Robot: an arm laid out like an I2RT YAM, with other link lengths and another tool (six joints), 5 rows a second.
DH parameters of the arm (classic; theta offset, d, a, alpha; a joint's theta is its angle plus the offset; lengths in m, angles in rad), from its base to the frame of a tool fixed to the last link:
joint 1: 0 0.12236 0.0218 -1.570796
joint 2: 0 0 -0.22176 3.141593
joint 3: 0.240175 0 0.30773 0
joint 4: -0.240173 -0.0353 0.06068 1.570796
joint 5: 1.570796 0.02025 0 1.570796
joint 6: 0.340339 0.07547 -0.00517 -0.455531
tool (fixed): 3.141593 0.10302 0 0
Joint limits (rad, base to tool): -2.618..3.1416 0..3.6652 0..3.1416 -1.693..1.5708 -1.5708..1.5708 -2.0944..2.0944
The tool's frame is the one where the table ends.
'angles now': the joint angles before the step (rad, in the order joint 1, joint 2, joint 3, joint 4, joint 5, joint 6). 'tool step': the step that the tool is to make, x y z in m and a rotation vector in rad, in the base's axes. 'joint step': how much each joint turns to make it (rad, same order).
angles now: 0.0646, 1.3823, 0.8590, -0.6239, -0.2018, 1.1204
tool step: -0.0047, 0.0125, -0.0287, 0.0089, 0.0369, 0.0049
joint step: 0.0382, 0.0699, -0.0319, 0.0730, 0.0023, 0.0360
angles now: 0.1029, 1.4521, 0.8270, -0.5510, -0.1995, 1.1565
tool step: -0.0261, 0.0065, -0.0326, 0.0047, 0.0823, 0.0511
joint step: 0.0163, 0.0496, -0.0587, 0.0211, -0.0249, -0.0286
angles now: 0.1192, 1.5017, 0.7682, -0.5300, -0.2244, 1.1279
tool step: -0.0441, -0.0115, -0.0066, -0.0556, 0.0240, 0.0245
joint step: 0.0023, -0.1773, -0.1592, -0.0560, 0.0439, -0.0369
